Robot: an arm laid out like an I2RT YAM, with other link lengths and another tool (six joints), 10 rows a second.
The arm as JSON. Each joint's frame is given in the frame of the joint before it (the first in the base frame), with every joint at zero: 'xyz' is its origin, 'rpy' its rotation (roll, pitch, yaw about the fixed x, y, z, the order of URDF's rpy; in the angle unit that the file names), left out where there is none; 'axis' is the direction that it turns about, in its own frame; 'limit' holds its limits. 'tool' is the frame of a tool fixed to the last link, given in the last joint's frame.
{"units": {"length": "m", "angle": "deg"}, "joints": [
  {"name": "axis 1", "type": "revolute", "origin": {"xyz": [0.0, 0.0, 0.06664]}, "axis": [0.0, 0.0, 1.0], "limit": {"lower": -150.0, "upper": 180.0}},
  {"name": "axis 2", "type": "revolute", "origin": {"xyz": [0.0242, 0.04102, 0.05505]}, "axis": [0.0, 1.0, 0.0], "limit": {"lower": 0.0, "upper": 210.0}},
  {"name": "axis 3", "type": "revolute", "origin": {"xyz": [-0.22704, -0.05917, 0.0]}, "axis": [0.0, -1.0, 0.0], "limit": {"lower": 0.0, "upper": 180.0}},
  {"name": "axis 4", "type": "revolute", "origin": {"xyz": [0.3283, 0.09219, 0.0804]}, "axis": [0.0, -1.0, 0.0], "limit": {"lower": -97.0, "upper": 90.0}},
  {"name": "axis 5", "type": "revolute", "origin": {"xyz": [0.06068, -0.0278, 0.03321]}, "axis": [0.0, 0.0, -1.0], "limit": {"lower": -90.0, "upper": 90.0}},
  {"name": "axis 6", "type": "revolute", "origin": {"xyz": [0.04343, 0.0, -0.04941]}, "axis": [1.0, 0.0, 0.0], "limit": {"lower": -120.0, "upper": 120.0}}
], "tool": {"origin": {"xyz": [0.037, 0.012, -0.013], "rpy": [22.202, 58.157, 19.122]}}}
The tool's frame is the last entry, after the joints.
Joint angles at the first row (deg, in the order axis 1, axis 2, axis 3, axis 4, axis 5, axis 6):
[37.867 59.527 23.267 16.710 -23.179 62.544]
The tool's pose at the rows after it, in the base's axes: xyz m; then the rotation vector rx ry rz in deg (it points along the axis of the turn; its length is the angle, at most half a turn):
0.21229 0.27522 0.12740 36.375 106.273 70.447
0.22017 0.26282 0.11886 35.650 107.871 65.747
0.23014 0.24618 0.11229 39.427 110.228 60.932
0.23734 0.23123 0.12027 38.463 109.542 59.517
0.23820 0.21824 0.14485 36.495 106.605 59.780
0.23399 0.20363 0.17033 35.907 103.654 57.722
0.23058 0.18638 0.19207 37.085 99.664 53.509
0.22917 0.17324 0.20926 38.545 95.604 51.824
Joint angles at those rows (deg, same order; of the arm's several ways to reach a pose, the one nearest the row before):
[36.709 59.527 23.267 13.999 -23.026 57.189]
[34.150 59.527 23.267 10.064 -23.050 53.756]
[30.698 59.136 23.267 5.367 -23.289 53.473]
[27.396 56.315 23.289 1.607 -24.864 50.369]
[24.949 49.712 23.288 -3.224 -26.000 47.637]
[22.984 41.845 23.332 -9.934 -24.861 45.626]
[20.840 34.415 23.332 -15.878 -21.497 44.424]
[18.765 29.320 23.332 -18.393 -19.966 44.446]

